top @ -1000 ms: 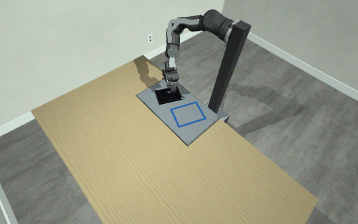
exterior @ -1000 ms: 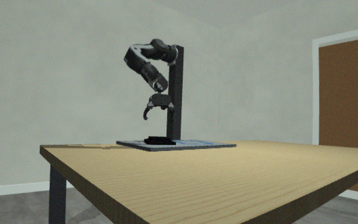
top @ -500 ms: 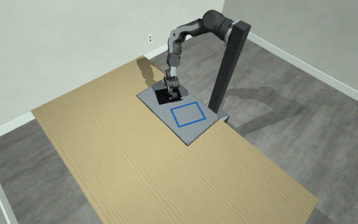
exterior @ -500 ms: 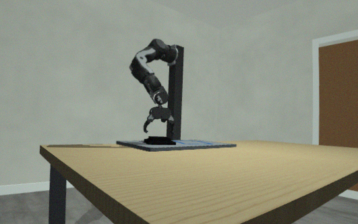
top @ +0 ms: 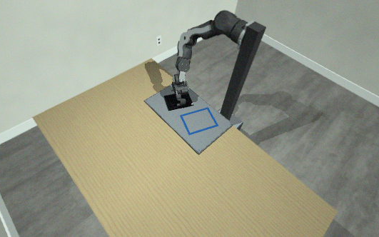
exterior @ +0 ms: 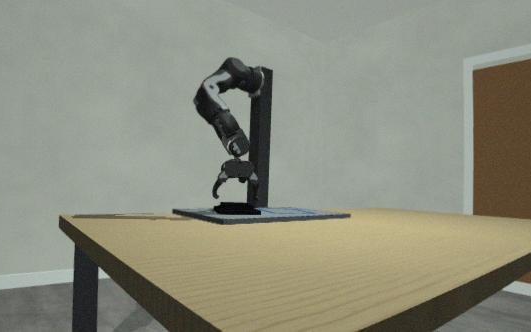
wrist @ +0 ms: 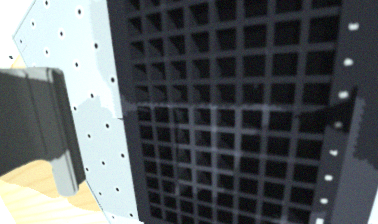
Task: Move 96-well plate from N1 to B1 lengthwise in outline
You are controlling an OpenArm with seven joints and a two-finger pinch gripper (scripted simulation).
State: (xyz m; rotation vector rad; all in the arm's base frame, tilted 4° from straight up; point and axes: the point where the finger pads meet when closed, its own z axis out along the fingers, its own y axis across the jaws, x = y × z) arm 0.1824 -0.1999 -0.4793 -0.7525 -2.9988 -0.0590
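The black 96-well plate is 2 cm below my hand. Round my hand: black plate nest N1 (3 cm below).
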